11 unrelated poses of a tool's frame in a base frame.
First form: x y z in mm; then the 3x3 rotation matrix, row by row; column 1 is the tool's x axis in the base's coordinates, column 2 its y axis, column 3 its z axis. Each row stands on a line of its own.
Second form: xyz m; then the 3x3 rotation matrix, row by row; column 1 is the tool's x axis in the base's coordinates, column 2 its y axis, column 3 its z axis. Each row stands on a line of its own. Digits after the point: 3 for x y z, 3 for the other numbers.
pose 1, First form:
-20 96 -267
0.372 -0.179 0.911
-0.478 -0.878 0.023
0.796 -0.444 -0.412
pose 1, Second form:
-0.020 0.096 -0.267
0.372 -0.179 0.911
-0.478 -0.878 0.023
0.796 -0.444 -0.412

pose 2, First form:
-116 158 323
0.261 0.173 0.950
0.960 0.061 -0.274
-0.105 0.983 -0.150
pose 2, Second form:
-0.116 0.158 0.323
0.261 0.173 0.950
0.960 0.061 -0.274
-0.105 0.983 -0.150

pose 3, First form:
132 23 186
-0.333 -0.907 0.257
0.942 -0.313 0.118
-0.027 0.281 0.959
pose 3, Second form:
0.132 0.023 0.186
-0.333 -0.907 0.257
0.942 -0.313 0.118
-0.027 0.281 0.959

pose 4, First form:
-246 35 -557
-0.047 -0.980 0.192
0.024 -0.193 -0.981
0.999 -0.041 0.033
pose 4, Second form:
-0.246 0.035 -0.557
-0.047 -0.980 0.192
0.024 -0.193 -0.981
0.999 -0.041 0.033

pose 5, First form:
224 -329 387
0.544 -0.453 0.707
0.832 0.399 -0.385
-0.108 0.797 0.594
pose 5, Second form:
0.224 -0.329 0.387
0.544 -0.453 0.707
0.832 0.399 -0.385
-0.108 0.797 0.594

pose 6, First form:
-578 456 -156
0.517 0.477 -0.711
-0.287 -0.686 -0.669
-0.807 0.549 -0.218
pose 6, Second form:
-0.578 0.456 -0.156
0.517 0.477 -0.711
-0.287 -0.686 -0.669
-0.807 0.549 -0.218

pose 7, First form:
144 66 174
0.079 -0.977 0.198
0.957 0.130 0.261
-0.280 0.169 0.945
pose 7, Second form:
0.144 0.066 0.174
0.079 -0.977 0.198
0.957 0.130 0.261
-0.280 0.169 0.945

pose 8, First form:
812 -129 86
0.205 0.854 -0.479
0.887 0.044 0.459
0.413 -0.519 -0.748
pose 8, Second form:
0.812 -0.129 0.086
0.205 0.854 -0.479
0.887 0.044 0.459
0.413 -0.519 -0.748

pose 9, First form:
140 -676 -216
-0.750 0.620 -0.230
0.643 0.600 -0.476
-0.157 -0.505 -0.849
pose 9, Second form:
0.140 -0.676 -0.216
-0.750 0.620 -0.230
0.643 0.600 -0.476
-0.157 -0.505 -0.849

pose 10, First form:
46 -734 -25
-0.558 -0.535 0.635
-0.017 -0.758 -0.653
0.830 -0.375 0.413
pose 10, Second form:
0.046 -0.734 -0.025
-0.558 -0.535 0.635
-0.017 -0.758 -0.653
0.830 -0.375 0.413

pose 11, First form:
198 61 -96
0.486 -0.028 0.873
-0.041 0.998 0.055
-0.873 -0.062 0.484
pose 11, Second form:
0.198 0.061 -0.096
0.486 -0.028 0.873
-0.041 0.998 0.055
-0.873 -0.062 0.484

